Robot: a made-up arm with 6 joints.
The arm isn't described. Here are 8 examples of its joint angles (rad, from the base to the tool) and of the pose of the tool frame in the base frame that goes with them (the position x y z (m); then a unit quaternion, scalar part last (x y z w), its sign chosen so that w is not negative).
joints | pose
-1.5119 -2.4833 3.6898 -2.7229 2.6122 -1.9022 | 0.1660 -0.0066 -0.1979 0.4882 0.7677 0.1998 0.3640
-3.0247 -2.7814 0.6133 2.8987 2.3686 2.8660 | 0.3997 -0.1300 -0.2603 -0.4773 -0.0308 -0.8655 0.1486
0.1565 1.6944 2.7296 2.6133 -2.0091 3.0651 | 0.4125 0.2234 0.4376 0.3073 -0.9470 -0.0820 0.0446
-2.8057 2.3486 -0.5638 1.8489 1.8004 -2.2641 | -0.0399 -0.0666 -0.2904 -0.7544 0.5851 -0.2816 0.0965
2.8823 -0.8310 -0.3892 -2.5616 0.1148 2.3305 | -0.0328 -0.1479 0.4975 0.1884 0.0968 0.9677 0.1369
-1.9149 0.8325 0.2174 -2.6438 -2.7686 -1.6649 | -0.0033 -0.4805 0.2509 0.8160 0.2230 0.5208 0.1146
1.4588 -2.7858 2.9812 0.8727 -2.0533 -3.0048 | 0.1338 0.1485 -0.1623 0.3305 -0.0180 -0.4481 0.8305
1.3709 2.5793 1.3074 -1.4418 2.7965 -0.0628 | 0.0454 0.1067 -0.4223 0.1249 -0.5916 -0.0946 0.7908
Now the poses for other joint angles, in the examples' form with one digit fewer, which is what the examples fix.
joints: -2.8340 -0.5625 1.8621 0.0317 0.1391 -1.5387
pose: 0.336 0.297 0.710 -0.661 -0.298 -0.106 0.681
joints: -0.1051 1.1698 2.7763 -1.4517 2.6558 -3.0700
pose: 0.523 -0.077 0.634 0.395 0.335 -0.651 0.555
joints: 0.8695 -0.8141 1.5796 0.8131 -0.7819 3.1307
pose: -0.270 -0.513 0.562 -0.742 0.087 -0.599 0.289
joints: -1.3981 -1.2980 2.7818 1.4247 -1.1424 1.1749
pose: -0.092 0.376 -0.002 -0.041 0.614 0.772 0.157
